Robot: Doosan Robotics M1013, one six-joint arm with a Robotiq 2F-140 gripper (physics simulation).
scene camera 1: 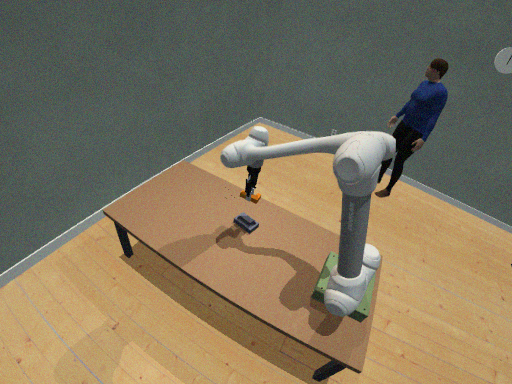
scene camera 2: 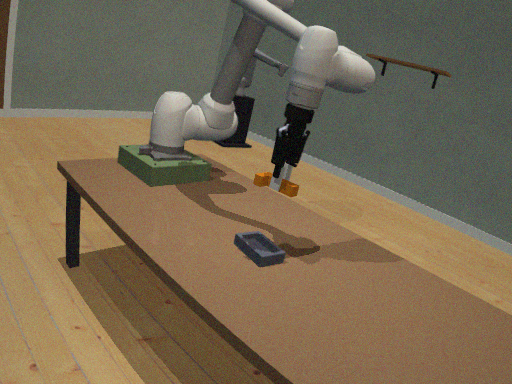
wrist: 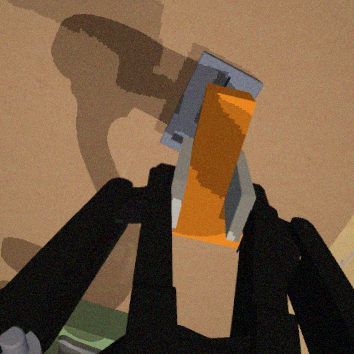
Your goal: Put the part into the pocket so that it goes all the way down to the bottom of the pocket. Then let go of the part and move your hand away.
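Places are measured from the arm's base along level axes (x left, y ahead, z down), in metres.
Pixels of known places: gripper, between the fingertips: [scene camera 1: 249,198] [scene camera 2: 277,188] [wrist: 208,161]; arm's base, origin of its link: [scene camera 2: 165,154].
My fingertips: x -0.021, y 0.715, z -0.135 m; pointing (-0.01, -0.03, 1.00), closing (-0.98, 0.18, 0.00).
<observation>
For each thing: its middle in the pictures, then the offset to it from my fingertips. Level surfaces: height alone.
- orange part, middle of its body: [wrist: 228,171] [scene camera 2: 276,184] [scene camera 1: 250,195] dx -0.014, dy +0.004, dz -0.013 m
- blue-grey block with the pocket, middle of its body: [wrist: 208,111] [scene camera 2: 259,248] [scene camera 1: 246,222] dx -0.002, dy -0.011, dz +0.198 m
- brown table, height of its surface: dz +0.216 m
The orange part [scene camera 1: 256,198] [scene camera 2: 289,188] [wrist: 218,135] is a bar held across the grey fingertips, its ends sticking out on both sides. My gripper [scene camera 1: 250,195] [scene camera 2: 280,183] [wrist: 208,161] points down, is shut on the part and holds it well above the table. The blue-grey block with the pocket [scene camera 1: 253,228] [scene camera 2: 271,259] [wrist: 249,82] lies on the table, apart from the part. In the wrist view the block shows beyond the part, which covers some of its pocket; the block's long side leans further right than the part's.
The brown table [scene camera 1: 170,200] [scene camera 2: 165,225] bears the arm's green base [scene camera 1: 361,314] [scene camera 2: 175,175] at one end. The arm's shadow lies across the table beside the pocket block. A person in a blue top [scene camera 1: 425,107] stands behind the table. A wall shelf [scene camera 2: 410,64] hangs at the right.
</observation>
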